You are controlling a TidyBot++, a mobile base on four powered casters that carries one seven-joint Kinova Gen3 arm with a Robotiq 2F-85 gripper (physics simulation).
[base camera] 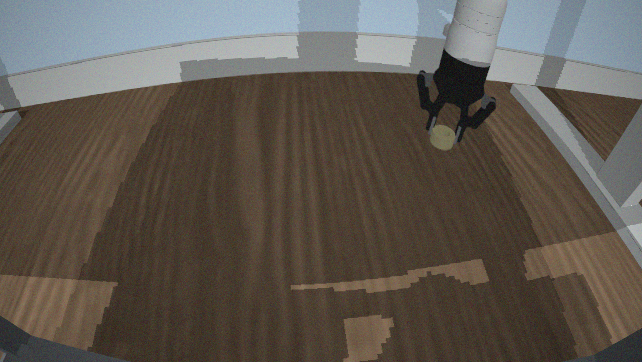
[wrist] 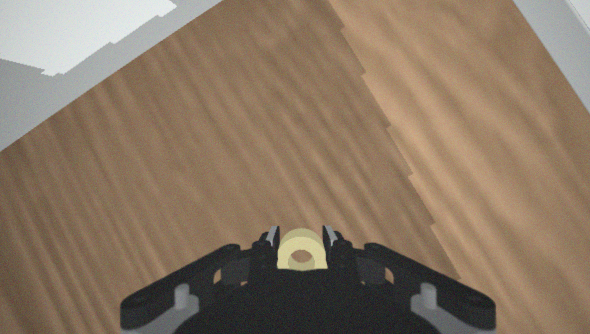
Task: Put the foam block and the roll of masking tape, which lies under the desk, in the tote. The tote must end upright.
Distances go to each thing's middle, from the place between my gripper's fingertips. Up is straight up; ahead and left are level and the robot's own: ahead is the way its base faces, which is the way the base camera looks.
Scene:
Right now the roll of masking tape (wrist: 298, 239) is 10 mm behind my hand and 10 mm above it.

